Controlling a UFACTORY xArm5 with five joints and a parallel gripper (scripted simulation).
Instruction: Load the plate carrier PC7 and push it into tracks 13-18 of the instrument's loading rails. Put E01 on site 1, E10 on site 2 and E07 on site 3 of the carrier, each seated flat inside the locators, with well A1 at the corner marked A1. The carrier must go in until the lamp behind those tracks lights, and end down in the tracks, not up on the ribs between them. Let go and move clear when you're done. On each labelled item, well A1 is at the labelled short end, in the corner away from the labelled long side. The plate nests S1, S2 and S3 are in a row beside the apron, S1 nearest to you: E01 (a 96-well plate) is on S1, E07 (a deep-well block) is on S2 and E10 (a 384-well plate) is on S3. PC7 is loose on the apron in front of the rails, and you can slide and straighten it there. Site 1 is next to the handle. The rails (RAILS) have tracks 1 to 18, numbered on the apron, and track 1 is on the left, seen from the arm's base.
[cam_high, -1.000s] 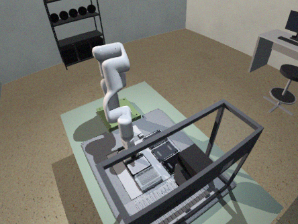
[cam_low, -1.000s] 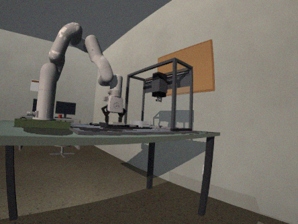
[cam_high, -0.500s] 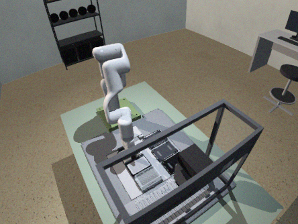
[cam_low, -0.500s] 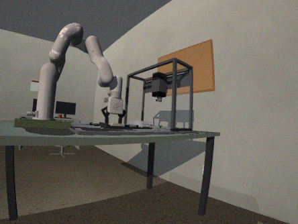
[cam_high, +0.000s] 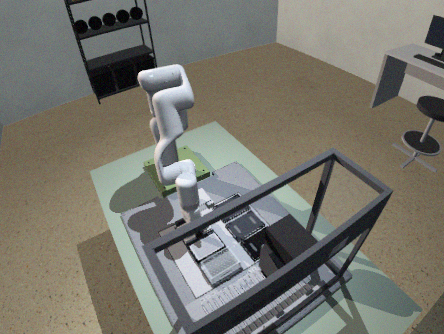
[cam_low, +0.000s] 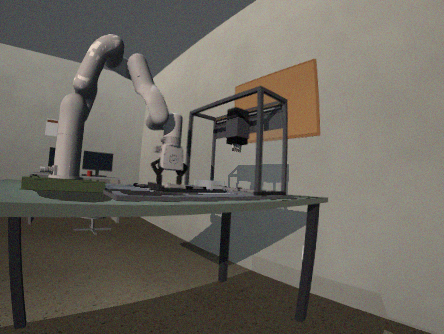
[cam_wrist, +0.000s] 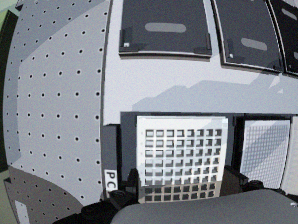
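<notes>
The 96-well plate E01 lies 10 mm below my hand. From my hand the other things lie so: pale block (200 mm ahead, 40 mm to the right, 10 mm below); then deep-well block E07 (100 mm ahead, 20 mm to the right, 20 mm below); then plate carrier PC7 (100 mm ahead, 20 mm to the right, 20 mm below).
</notes>
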